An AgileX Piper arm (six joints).
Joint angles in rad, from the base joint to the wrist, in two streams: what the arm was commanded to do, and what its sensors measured. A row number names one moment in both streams.
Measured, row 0:
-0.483 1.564 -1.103 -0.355 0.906 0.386
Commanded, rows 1 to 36:
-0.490 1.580 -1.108 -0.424 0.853 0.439
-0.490 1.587 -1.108 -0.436 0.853 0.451
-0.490 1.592 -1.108 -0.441 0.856 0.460
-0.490 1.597 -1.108 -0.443 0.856 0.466
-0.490 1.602 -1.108 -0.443 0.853 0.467
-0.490 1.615 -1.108 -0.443 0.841 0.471
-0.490 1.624 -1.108 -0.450 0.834 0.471
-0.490 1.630 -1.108 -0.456 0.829 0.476
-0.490 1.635 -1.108 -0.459 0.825 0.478
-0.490 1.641 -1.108 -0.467 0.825 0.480
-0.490 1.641 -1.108 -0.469 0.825 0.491
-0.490 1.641 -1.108 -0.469 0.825 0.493
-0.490 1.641 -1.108 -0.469 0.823 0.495
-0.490 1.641 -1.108 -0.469 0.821 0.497
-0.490 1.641 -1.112 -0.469 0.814 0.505
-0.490 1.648 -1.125 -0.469 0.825 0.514
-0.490 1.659 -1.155 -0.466 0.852 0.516
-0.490 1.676 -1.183 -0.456 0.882 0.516
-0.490 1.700 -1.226 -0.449 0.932 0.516
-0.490 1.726 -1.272 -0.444 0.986 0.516
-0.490 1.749 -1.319 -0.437 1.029 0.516
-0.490 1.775 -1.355 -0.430 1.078 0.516
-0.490 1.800 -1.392 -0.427 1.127 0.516
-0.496 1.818 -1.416 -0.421 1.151 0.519
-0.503 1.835 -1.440 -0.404 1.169 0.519
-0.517 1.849 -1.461 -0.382 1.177 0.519
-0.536 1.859 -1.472 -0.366 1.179 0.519
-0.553 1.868 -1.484 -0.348 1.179 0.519
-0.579 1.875 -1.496 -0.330 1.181 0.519
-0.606 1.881 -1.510 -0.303 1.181 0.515
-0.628 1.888 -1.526 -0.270 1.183 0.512
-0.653 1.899 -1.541 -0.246 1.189 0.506
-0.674 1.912 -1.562 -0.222 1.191 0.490
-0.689 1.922 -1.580 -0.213 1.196 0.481
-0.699 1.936 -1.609 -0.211 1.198 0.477
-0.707 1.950 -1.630 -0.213 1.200 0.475
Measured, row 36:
-0.660 1.912 -1.555 -0.245 1.184 0.499
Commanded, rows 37 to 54:
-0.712 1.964 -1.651 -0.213 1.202 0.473
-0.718 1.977 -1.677 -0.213 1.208 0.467
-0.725 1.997 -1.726 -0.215 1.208 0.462
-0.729 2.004 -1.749 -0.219 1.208 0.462
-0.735 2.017 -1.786 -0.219 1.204 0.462
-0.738 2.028 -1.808 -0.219 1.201 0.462
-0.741 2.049 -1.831 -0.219 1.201 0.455
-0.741 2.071 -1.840 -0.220 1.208 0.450
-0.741 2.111 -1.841 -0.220 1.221 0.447
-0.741 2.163 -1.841 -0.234 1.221 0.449
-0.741 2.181 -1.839 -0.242 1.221 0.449
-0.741 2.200 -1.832 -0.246 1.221 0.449
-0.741 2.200 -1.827 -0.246 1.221 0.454
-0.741 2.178 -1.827 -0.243 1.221 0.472
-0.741 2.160 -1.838 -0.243 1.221 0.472
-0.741 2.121 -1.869 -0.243 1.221 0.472
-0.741 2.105 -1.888 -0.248 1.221 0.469
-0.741 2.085 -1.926 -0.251 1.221 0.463
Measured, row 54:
-0.739 2.169 -1.844 -0.231 1.219 0.466
